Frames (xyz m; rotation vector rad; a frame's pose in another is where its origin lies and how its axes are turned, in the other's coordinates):
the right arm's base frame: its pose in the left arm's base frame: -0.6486 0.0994 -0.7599 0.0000 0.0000 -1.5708
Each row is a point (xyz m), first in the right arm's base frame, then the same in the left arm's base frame.
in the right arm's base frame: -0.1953 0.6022 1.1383
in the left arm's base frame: -0.0464 0.2947 0.3784
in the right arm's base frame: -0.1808 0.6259 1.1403
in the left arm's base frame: -0.0227 0.2802 0.3804
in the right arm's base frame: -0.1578 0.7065 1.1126
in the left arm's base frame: 0.0579 0.2572 0.3527
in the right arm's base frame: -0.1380 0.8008 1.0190
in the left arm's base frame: 0.1522 0.2374 0.2591
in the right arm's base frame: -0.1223 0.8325 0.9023
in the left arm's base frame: 0.1839 0.2217 0.1424
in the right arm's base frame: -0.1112 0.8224 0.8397
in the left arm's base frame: 0.1738 0.2106 0.0798
